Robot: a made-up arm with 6 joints.
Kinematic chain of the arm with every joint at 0, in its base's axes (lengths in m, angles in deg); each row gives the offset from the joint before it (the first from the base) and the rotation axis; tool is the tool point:
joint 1: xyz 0 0 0.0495 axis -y
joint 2: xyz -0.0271 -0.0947 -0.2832 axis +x
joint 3: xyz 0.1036 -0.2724 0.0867 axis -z
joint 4: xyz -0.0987 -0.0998 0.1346 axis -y
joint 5: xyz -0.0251 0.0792 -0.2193 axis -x
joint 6: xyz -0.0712 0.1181 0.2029 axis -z
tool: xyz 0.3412 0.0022 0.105
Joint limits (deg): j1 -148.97..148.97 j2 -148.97..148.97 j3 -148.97..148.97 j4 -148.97..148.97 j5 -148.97..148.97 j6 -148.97..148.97
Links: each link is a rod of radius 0.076 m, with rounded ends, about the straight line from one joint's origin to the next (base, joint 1, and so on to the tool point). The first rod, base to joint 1, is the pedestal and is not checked.
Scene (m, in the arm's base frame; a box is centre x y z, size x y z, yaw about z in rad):
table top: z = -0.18
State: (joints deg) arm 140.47 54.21 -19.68 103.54 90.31 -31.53
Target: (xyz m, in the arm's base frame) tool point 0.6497 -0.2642 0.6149
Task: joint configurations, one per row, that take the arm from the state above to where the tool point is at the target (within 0.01 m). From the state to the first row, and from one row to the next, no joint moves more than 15 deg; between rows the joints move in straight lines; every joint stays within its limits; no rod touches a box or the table.
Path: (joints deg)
1: 142.13 68.64 -28.15 110.09 82.50 -23.95
2: 143.78 83.07 -36.63 116.64 74.68 -16.37
3: 145.44 97.50 -45.10 123.19 66.87 -8.80
4: 147.10 111.92 -53.57 129.73 59.05 -1.22
5: 148.75 126.35 -62.04 136.28 51.24 6.36

